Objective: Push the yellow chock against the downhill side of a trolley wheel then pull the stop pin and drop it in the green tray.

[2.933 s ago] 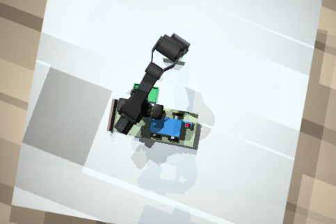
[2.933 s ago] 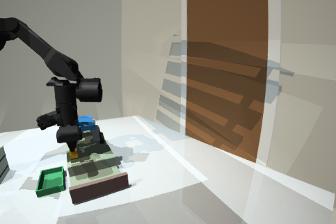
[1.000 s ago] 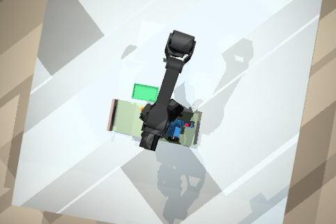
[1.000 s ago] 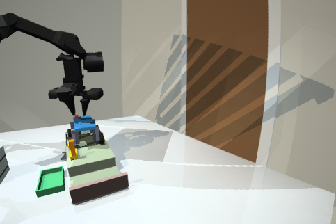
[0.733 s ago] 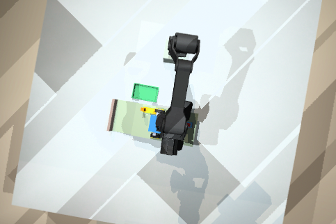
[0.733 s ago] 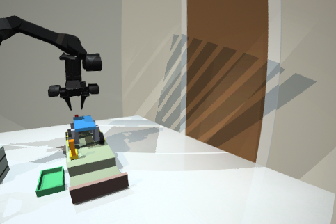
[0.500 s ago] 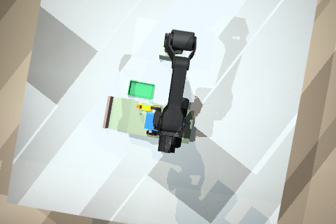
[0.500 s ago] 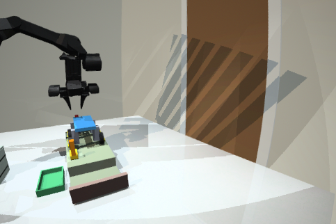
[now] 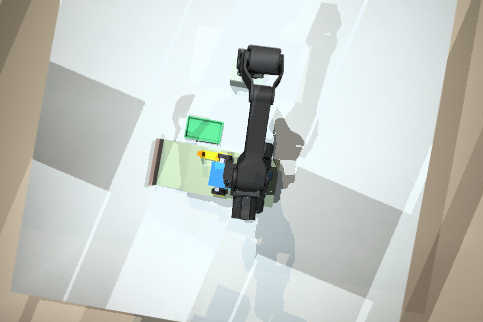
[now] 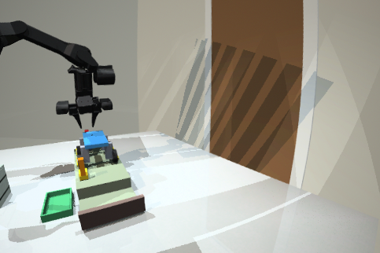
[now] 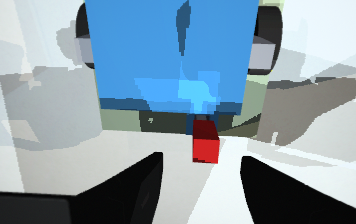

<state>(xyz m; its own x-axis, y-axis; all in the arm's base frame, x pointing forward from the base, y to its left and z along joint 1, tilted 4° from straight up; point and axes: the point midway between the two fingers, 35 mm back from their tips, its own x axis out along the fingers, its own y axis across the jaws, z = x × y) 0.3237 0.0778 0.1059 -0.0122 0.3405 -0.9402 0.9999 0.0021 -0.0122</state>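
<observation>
My gripper tip is 1 cm to the right of the red-headed stop pin and 5 cm above it. Also, from my gripper tip: yellow chock: 3 cm behind, 17 cm to the right, 9 cm below; then blue trolley: 2 cm ahead, 8 cm to the right, 7 cm below; then green tray: 11 cm behind, 20 cm to the right, 18 cm below.
</observation>
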